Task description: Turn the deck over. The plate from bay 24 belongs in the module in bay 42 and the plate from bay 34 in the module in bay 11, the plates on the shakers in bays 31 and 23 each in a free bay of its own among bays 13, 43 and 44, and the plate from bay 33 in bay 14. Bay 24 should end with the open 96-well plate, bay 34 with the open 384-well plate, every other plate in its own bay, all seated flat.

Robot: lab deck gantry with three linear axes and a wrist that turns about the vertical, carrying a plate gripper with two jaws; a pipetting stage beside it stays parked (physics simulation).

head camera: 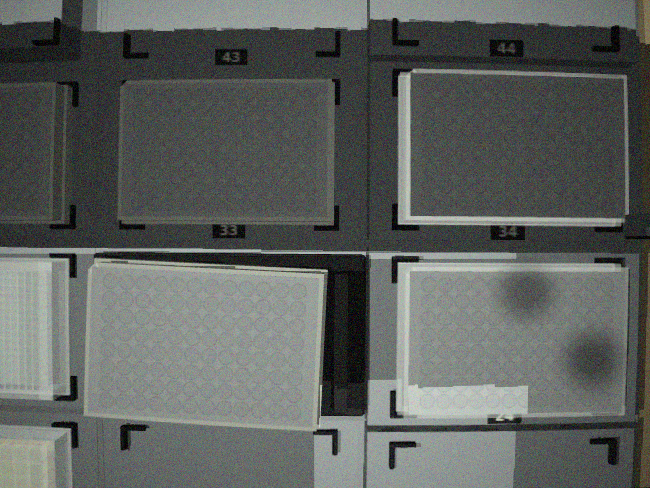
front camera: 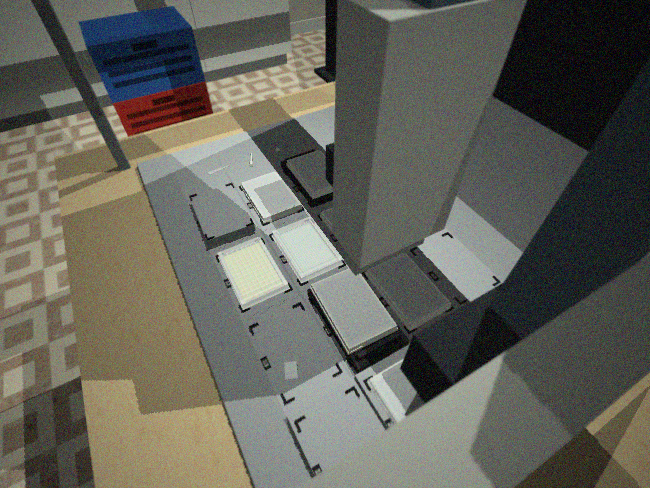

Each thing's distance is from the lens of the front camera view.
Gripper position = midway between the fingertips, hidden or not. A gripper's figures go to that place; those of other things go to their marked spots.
my gripper (front camera: 453, 402): 47 cm
yellow open 96-well plate (front camera: 254, 276): 64 cm
open 384-well plate (front camera: 309, 253): 66 cm
bay 14 (front camera: 335, 424): 52 cm
bay 24 (front camera: 388, 361): 56 cm
The marked spots on the bay 24 and the open 384-well plate are 24 cm apart.
